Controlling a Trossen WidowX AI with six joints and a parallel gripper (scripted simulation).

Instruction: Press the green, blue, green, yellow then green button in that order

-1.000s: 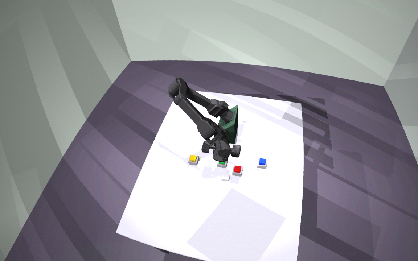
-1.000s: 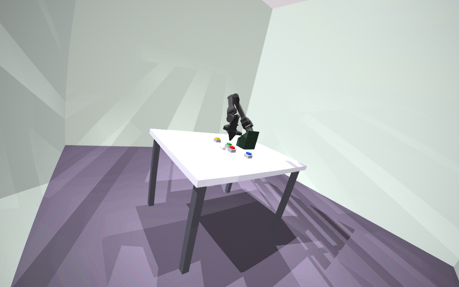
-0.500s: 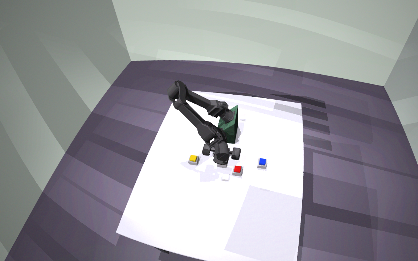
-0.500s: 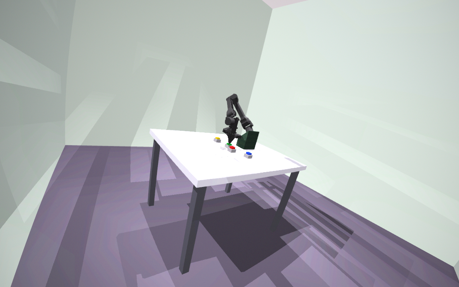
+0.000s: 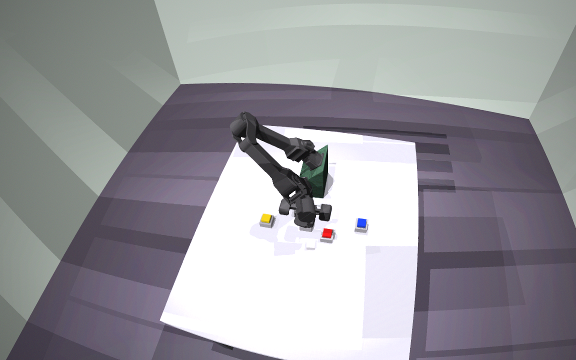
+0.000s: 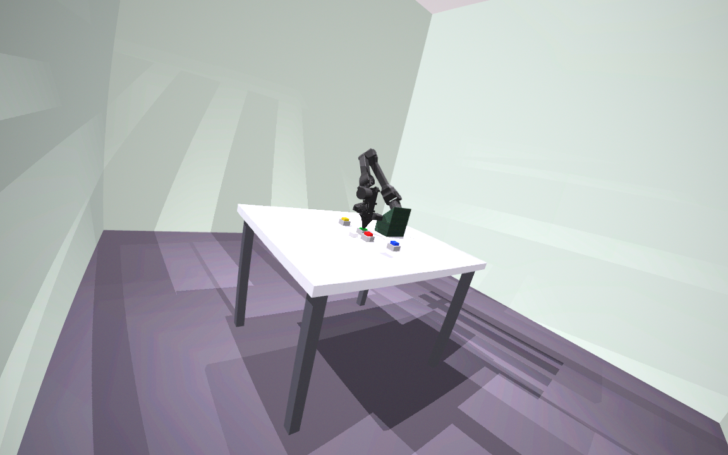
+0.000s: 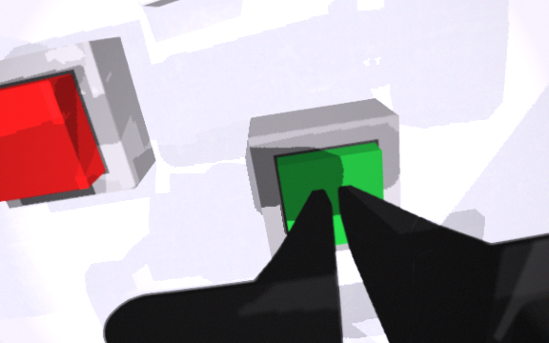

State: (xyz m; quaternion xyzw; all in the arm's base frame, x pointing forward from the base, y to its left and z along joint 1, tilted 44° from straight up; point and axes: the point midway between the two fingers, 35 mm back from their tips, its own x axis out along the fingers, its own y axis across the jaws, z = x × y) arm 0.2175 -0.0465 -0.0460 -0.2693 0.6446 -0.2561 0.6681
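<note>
Right now my gripper tip is 10 mm above the green button. The rest, counted from my gripper tip: white block 80 mm ahead, 30 mm to the left, 20 mm below; yellow button 160 mm to the right, 10 mm ahead; red button 90 mm to the left, 30 mm ahead.
</note>
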